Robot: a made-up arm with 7 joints.
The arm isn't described. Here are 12 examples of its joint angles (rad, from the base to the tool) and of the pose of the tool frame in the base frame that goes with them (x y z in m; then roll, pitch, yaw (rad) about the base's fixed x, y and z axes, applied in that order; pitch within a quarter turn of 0, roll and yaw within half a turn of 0).
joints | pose
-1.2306 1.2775 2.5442 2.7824 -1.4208 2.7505 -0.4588 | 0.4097 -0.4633 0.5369 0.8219 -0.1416 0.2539
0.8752 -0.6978 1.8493 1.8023 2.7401 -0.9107 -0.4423 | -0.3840 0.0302 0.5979 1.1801 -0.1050 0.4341
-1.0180 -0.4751 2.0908 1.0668 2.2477 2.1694 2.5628 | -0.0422 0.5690 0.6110 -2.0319 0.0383 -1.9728
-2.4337 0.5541 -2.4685 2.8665 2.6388 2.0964 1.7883 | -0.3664 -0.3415 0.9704 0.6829 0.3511 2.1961
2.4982 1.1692 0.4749 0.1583 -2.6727 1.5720 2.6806 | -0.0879 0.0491 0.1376 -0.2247 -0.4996 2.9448
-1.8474 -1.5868 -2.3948 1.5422 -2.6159 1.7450 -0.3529 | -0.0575 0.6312 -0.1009 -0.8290 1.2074 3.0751
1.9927 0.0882 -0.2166 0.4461 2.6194 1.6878 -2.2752 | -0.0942 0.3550 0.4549 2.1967 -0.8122 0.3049
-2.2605 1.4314 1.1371 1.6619 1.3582 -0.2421 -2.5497 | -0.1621 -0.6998 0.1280 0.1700 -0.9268 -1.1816
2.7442 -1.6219 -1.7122 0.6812 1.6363 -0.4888 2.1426 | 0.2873 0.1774 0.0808 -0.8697 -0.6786 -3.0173
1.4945 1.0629 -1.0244 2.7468 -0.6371 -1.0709 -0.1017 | -0.1025 0.6316 0.6221 -1.7503 0.3220 -2.5275
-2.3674 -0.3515 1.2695 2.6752 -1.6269 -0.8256 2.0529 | 0.4694 0.1153 0.9374 -2.0653 -0.7572 2.0813
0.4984 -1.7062 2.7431 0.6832 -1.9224 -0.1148 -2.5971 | 0.0161 -0.0687 0.0577 -0.9924 -0.5038 1.9152
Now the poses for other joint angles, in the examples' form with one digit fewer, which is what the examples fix.
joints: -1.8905 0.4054 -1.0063 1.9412 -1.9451 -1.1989 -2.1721
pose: -0.231 -0.345 0.607 0.913 0.423 2.604
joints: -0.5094 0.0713 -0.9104 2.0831 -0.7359 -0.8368 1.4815
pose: 0.215 -0.195 1.062 3.109 -0.700 2.772
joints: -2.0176 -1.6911 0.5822 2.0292 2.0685 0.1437 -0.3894
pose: 0.414 0.563 0.713 -2.486 -0.746 2.630
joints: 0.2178 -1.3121 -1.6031 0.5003 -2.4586 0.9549 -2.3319
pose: 0.031 -0.308 0.246 0.691 0.727 2.753
